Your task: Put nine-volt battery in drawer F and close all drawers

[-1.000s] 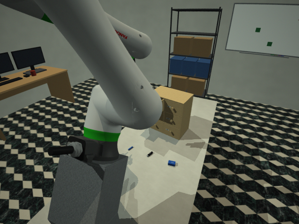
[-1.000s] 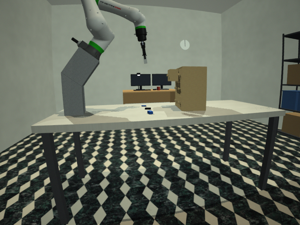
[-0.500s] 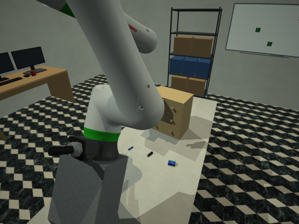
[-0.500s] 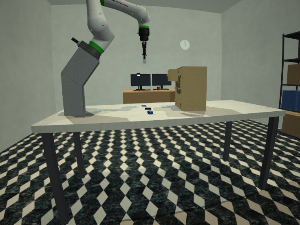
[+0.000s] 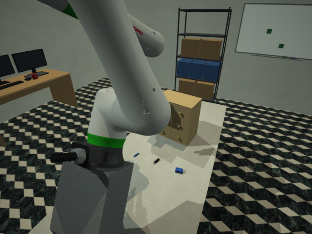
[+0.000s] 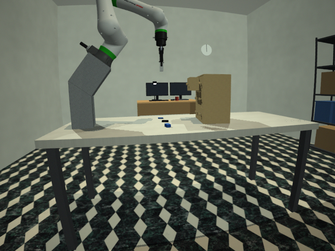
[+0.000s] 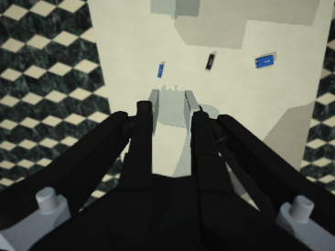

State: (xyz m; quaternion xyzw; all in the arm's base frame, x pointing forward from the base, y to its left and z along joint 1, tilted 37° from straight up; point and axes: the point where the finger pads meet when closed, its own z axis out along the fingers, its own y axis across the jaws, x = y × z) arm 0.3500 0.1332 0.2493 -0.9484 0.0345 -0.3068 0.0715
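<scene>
Now: the blue nine-volt battery 40 cm below my hand, 28 cm to the right of it and 2 cm ahead of it. The rest, counted from my hand: black cylinder 40 cm below, 12 cm to the right, 1 cm ahead; blue cylinder 40 cm below, 3 cm to the left, 1 cm behind.
</scene>
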